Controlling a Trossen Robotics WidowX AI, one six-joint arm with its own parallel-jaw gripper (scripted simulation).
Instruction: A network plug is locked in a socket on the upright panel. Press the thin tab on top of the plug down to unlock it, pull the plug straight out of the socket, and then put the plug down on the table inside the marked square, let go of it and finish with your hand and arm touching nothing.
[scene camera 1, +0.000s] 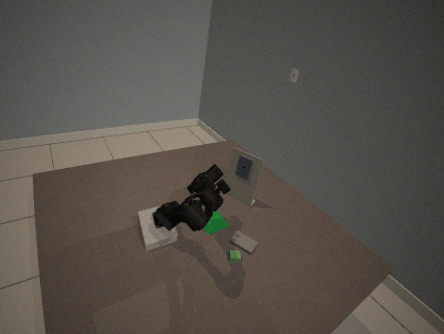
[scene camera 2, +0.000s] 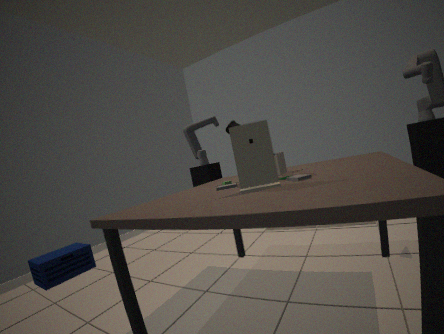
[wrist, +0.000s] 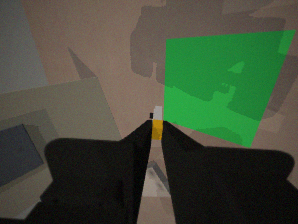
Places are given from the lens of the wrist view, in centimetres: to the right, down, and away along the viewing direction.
gripper (wrist: 156, 125): 1, 1, 12
grey flat block (wrist: 156, 184): 2, 16, 28
marked green square (wrist: 220, 85): 8, -3, 15
The marked spots on the grey flat block and the marked green square are 23 cm apart.
